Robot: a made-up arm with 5 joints. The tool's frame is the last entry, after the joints.
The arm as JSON. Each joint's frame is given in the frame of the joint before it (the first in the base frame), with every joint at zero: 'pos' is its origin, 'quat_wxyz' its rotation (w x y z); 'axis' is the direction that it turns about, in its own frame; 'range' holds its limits. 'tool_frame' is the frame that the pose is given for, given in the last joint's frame.
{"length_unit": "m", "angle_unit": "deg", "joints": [
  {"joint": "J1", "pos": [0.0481, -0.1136, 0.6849], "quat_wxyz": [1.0, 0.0, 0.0, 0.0], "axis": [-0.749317, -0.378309, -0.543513], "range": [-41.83, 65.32]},
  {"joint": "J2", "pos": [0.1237, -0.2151, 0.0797], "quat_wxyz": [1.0, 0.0, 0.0, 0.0], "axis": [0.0, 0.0, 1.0], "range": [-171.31, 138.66]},
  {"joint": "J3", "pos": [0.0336, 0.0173, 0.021], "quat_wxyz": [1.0, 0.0, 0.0, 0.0], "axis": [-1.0, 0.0, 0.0], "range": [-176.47, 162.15]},
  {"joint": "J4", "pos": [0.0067, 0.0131, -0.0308], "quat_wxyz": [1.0, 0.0, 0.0, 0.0], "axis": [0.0, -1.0, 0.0], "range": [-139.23, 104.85]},
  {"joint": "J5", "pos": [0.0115, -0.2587, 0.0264], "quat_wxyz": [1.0, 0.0, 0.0, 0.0], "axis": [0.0, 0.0, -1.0], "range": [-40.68, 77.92]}
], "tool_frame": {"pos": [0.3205, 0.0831, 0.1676], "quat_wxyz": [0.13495, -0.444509, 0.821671, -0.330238]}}
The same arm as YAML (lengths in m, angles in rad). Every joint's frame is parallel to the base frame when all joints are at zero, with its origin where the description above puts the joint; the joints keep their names.
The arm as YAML. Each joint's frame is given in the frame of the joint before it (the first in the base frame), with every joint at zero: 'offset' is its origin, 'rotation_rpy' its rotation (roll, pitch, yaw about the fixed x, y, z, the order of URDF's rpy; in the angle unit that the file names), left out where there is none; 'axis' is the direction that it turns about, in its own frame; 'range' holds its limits. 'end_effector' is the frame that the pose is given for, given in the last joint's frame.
length_unit: m
angle_unit: rad
chain:
  - id: J1
    offset: [0.0481, -0.1136, 0.6849]
    axis: [-0.749317, -0.378309, -0.543513]
    range: [-0.7301, 1.14]
  - id: J2
    offset: [0.1237, -0.2151, 0.0797]
    axis: "+z"
    range: [-2.9899, 2.4201]
  - id: J3
    offset: [0.0336, 0.0173, 0.021]
    axis: "-x"
    range: [-3.08, 2.8301]
  - id: J4
    offset: [0.0067, 0.0131, -0.0308]
    axis: "-y"
    range: [-2.43, 1.83]
  - id: J5
    offset: [0.0115, -0.2587, 0.0264]
    axis: "-z"
    range: [-0.71, 1.36]
end_effector:
  offset: [0.3205, 0.0831, 0.1676]
  rotation_rpy: [-2.4149, -0.0719, -2.1771]

